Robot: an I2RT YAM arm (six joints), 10 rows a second.
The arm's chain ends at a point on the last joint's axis. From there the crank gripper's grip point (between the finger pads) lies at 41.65 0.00 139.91 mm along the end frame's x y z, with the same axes.
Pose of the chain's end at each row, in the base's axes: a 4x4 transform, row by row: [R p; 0 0 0 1], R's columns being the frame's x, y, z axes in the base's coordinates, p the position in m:
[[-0.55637, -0.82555, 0.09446, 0.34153], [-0.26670, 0.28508, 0.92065, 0.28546], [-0.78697, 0.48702, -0.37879, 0.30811], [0, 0, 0, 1]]
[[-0.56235, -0.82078, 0.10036, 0.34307], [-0.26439, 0.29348, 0.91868, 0.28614], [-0.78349, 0.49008, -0.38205, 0.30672], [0, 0, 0, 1]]
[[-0.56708, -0.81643, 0.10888, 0.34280], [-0.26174, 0.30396, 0.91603, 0.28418], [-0.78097, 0.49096, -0.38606, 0.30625], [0, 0, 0, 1]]
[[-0.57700, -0.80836, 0.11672, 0.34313], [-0.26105, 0.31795, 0.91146, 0.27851], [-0.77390, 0.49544, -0.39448, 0.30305], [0, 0, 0, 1]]
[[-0.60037, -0.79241, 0.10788, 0.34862], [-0.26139, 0.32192, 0.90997, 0.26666], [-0.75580, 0.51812, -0.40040, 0.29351], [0, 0, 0, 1]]
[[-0.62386, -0.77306, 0.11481, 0.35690], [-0.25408, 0.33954, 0.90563, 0.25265], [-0.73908, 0.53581, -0.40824, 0.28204], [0, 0, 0, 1]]
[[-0.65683, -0.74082, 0.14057, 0.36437], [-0.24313, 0.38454, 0.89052, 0.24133], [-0.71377, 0.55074, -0.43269, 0.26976], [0, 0, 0, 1]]
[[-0.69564, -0.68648, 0.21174, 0.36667], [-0.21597, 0.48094, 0.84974, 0.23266], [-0.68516, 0.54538, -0.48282, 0.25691], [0, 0, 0, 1]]
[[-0.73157, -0.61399, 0.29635, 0.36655], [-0.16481, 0.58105, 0.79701, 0.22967], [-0.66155, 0.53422, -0.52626, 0.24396], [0, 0, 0, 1]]
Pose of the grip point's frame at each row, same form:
[[-0.55637, -0.82555, 0.09446, 0.33157], [-0.26670, 0.28508, 0.92065, 0.40316], [-0.78697, 0.48702, -0.37879, 0.22234], [0, 0, 0, 1]]
[[-0.56235, -0.82078, 0.10036, 0.33369], [-0.26439, 0.29348, 0.91868, 0.40366], [-0.78349, 0.49008, -0.38205, 0.22064], [0, 0, 0, 1]]
[[-0.56708, -0.81643, 0.10888, 0.33441], [-0.26174, 0.30396, 0.91603, 0.40144], [-0.78097, 0.49096, -0.38606, 0.21971], [0, 0, 0, 1]]
[[-0.57700, -0.80836, 0.11672, 0.33543], [-0.26105, 0.31795, 0.91146, 0.39516], [-0.77390, 0.49544, -0.39448, 0.21563], [0, 0, 0, 1]]
[[-0.60037, -0.79241, 0.10788, 0.33871], [-0.26139, 0.32192, 0.90997, 0.38309], [-0.75580, 0.51812, -0.40040, 0.20601], [0, 0, 0, 1]]
[[-0.62386, -0.77306, 0.11481, 0.34698], [-0.25408, 0.33954, 0.90563, 0.36877], [-0.73908, 0.53581, -0.40824, 0.19414], [0, 0, 0, 1]]
[[-0.65683, -0.74082, 0.14057, 0.35668], [-0.24313, 0.38454, 0.89052, 0.35580], [-0.71377, 0.55074, -0.43269, 0.17949], [0, 0, 0, 1]]
[[-0.69564, -0.68648, 0.21174, 0.36732], [-0.21597, 0.48094, 0.84974, 0.34255], [-0.68516, 0.54538, -0.48282, 0.16082], [0, 0, 0, 1]]
[[-0.73157, -0.61399, 0.29635, 0.37754], [-0.16481, 0.58105, 0.79701, 0.33432], [-0.66155, 0.53422, -0.52626, 0.14278], [0, 0, 0, 1]]

